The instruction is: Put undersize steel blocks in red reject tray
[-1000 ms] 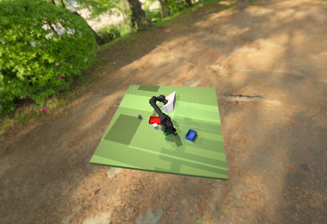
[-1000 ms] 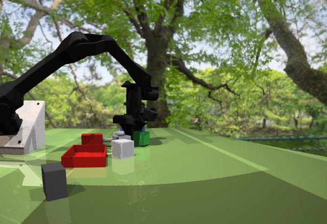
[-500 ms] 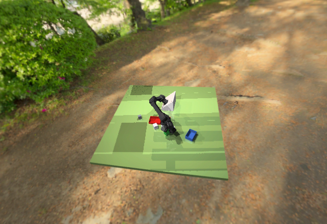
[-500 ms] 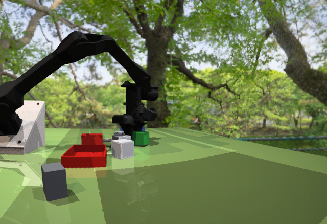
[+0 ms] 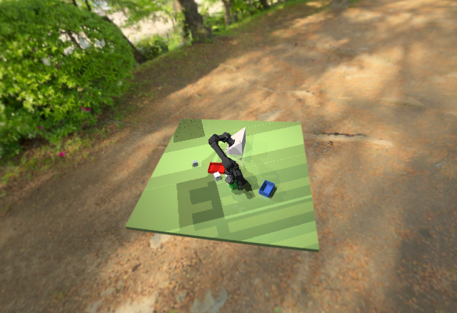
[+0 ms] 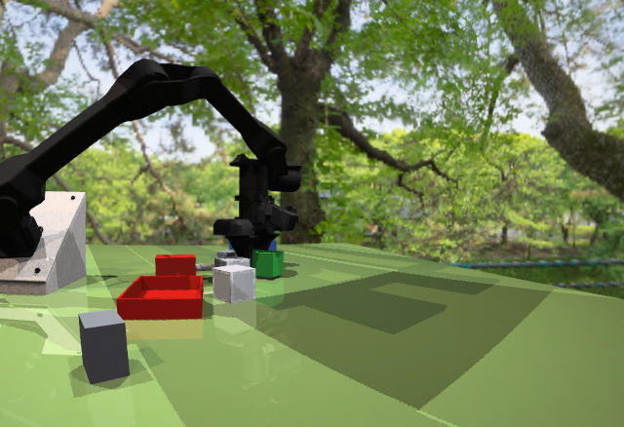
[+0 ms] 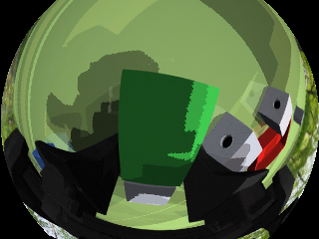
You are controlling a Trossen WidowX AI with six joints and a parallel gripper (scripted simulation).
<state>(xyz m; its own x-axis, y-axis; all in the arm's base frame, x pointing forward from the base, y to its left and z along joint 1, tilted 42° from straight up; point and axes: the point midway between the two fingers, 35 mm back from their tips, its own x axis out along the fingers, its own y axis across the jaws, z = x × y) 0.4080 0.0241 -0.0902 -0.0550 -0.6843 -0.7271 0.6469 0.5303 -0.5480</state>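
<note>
The red block lies 12 cm behind my gripper tip, 2 cm to the right of it and 1 cm above it. Also, from my gripper tip: green GO gauge (1 cm behind, 1 cm to the left, 2 cm above); then blue tray (3 cm ahead, 24 cm to the left); then red reject tray (15 cm behind, 18 cm to the right).
</note>
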